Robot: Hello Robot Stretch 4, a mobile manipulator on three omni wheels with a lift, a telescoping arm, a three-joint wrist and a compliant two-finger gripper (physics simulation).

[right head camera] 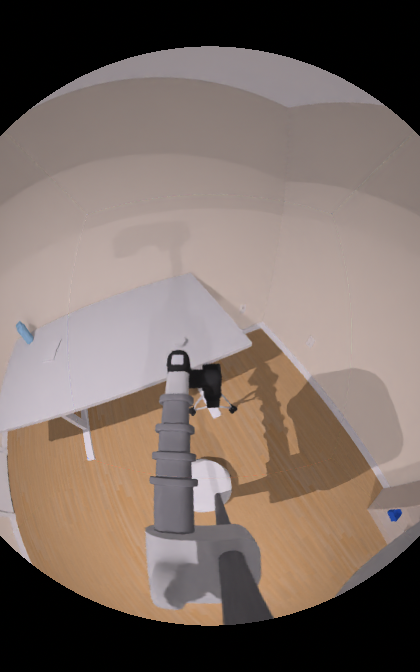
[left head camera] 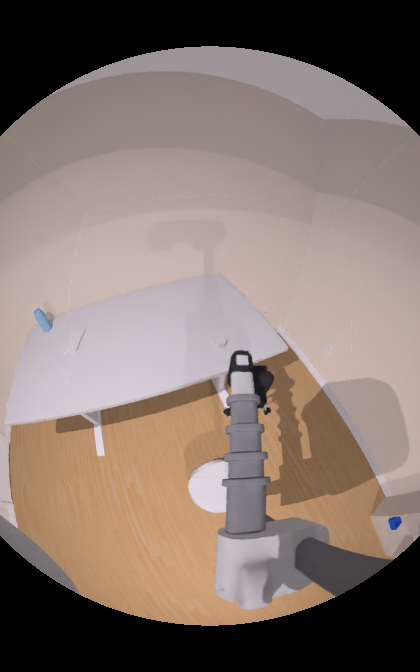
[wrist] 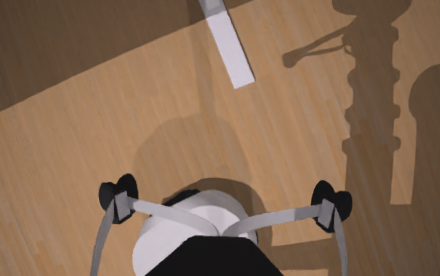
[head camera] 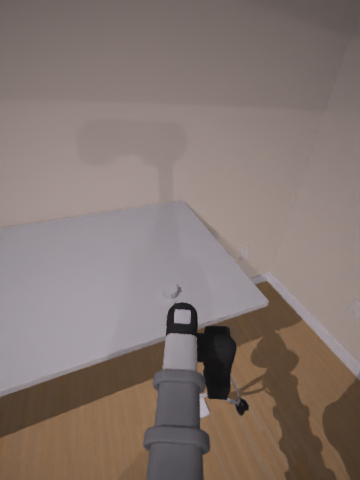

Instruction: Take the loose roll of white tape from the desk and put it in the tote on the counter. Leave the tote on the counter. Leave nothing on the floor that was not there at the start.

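Frame: origin at the robot's base, x back, y right, z up, level; metres.
Seen in the pictures: gripper, fingertip midpoint: (wrist: 224,194) (head camera: 209,407).
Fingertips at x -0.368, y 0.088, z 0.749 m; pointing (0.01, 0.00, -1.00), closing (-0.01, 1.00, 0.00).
A point is followed by its place in that frame.
The white tape roll (head camera: 171,291) {x -0.613, y -0.038, z 0.946 m} (left head camera: 221,342) (right head camera: 182,342) lies on the white desk (head camera: 75,280) {x -0.662, y -0.375, z 0.922 m} (left head camera: 140,350) (right head camera: 110,350), near its front edge toward the right end. My gripper (left head camera: 247,411) (right head camera: 213,410) (wrist: 224,194) {x -0.368, y 0.088, z 0.749 m} points down over the floor in front of the desk's front edge. Its fingers are wide open with nothing between them. In the head camera view the arm hides one finger. The extended arm's end reaches over the desk edge, close to the roll in the picture. The tote and the counter do not show.
A blue bottle (left head camera: 43,320) (right head camera: 24,332) stands at the desk's far left end, with a thin flat item near it. A desk foot (wrist: 232,55) is on the floor ahead of the fingers. A blue object (left head camera: 395,523) (right head camera: 394,514) sits in a shelf unit at lower right.
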